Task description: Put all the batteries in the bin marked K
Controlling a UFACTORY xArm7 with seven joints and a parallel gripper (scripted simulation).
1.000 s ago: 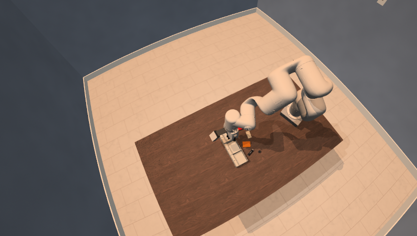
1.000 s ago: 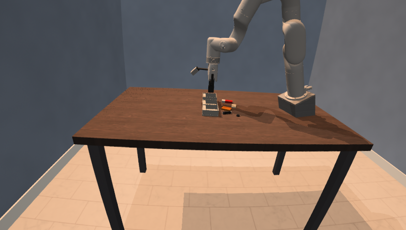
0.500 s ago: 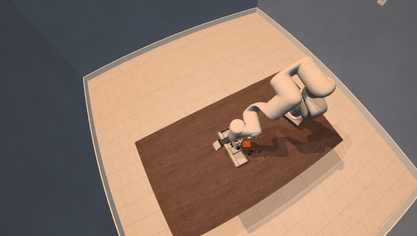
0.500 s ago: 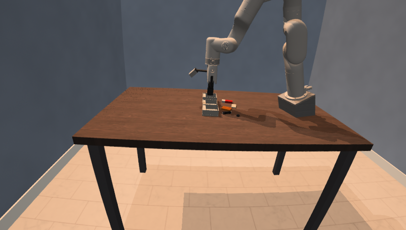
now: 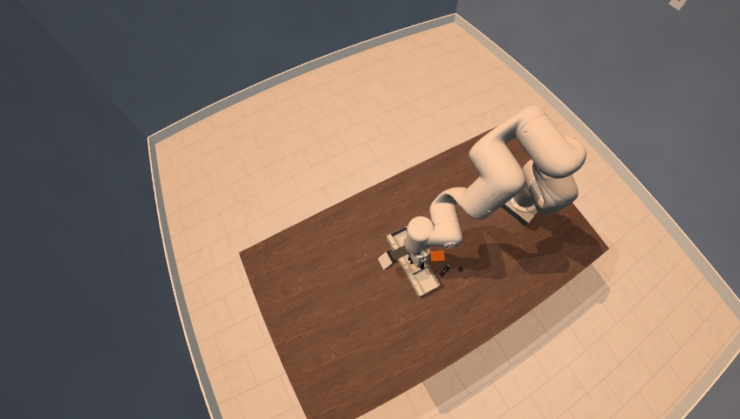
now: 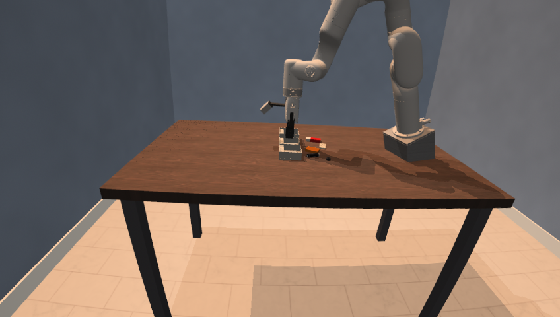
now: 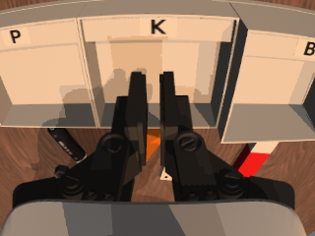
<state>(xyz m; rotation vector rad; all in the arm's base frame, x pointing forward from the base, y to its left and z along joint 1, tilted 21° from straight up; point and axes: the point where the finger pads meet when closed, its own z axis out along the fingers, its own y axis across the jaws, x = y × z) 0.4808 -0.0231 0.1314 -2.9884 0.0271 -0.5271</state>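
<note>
My gripper is now 40 mm above the bin marked K. Also, from my hand: black cylindrical battery 90 mm behind, 80 mm to the left, 60 mm below; then orange block 100 mm behind, 60 mm below, 20 mm to the left; then red-and-white block 110 mm behind, 100 mm to the right, 60 mm below.
</note>
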